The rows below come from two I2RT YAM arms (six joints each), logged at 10 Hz.
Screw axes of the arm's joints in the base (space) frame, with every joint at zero. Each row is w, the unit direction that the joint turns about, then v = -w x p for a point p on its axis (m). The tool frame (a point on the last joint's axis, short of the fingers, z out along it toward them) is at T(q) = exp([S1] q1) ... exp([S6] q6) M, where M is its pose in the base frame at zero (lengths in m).
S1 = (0, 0, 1, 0, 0, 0)
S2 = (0, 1, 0, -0.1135, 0, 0.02)
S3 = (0, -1, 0, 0.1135, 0, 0.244)
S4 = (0, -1, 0, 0.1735, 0, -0.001)
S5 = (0, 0, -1, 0, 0.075, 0)
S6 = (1, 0, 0, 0, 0.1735, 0)
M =
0 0 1 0.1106
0 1 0 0
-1 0 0 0.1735
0 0 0 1
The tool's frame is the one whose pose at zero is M.
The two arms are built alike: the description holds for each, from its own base.
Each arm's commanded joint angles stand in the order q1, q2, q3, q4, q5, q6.
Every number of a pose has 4 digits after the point.
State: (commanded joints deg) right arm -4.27 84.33 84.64 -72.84 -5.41 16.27; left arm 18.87 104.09 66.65 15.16 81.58 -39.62
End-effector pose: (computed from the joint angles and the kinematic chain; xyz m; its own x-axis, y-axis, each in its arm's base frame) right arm 0.2709 -0.0169 0.3331 -0.9003 0.3469 -0.2630 0.3106 0.9351 0.1704; left arm 0.3791 0.0923 0.2382 -0.7985 -0.3716 -0.4736 0.4019 0.2566 -0.8790
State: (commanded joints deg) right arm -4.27 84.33 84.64 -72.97 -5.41 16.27; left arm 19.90 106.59 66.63 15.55 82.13 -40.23
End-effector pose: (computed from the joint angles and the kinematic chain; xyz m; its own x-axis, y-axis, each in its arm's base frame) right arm 0.2707 -0.0168 0.3331 -0.9009 0.3470 -0.2609 0.3109 0.9351 0.1699; left arm 0.3820 0.1008 0.2226 -0.8144 -0.3888 -0.4308 0.3610 0.2419 -0.9007
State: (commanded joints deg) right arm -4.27 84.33 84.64 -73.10 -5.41 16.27; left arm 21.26 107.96 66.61 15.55 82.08 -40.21
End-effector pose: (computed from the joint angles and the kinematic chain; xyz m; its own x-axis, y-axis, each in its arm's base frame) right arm 0.2705 -0.0168 0.3330 -0.9015 0.3470 -0.2588 0.3113 0.9351 0.1693; left arm 0.3818 0.1107 0.2135 -0.8140 -0.4122 -0.4093 0.3346 0.2431 -0.9104
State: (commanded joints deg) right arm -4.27 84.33 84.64 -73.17 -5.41 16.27; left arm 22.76 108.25 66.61 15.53 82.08 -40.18
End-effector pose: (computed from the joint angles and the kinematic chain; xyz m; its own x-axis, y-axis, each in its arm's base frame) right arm 0.2703 -0.0168 0.3330 -0.9018 0.3470 -0.2577 0.3115 0.9351 0.1691; left arm 0.3793 0.1209 0.2115 -0.8048 -0.4341 -0.4048 0.3240 0.2501 -0.9124
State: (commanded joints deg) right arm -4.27 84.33 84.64 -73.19 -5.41 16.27; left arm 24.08 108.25 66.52 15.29 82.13 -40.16
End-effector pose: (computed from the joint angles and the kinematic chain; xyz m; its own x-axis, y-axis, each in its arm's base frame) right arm 0.2703 -0.0168 0.3329 -0.9019 0.3470 -0.2573 0.3116 0.9351 0.1690; left arm 0.3760 0.1294 0.2108 -0.7969 -0.4529 -0.3999 0.3140 0.2549 -0.9145
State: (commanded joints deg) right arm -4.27 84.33 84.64 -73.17 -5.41 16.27; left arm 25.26 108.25 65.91 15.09 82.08 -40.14
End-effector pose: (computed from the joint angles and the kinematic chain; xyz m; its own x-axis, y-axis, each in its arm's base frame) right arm 0.2703 -0.0168 0.3330 -0.9018 0.3470 -0.2577 0.3115 0.9351 0.1691; left arm 0.3717 0.1364 0.2074 -0.7920 -0.4719 -0.3873 0.2969 0.2566 -0.9198
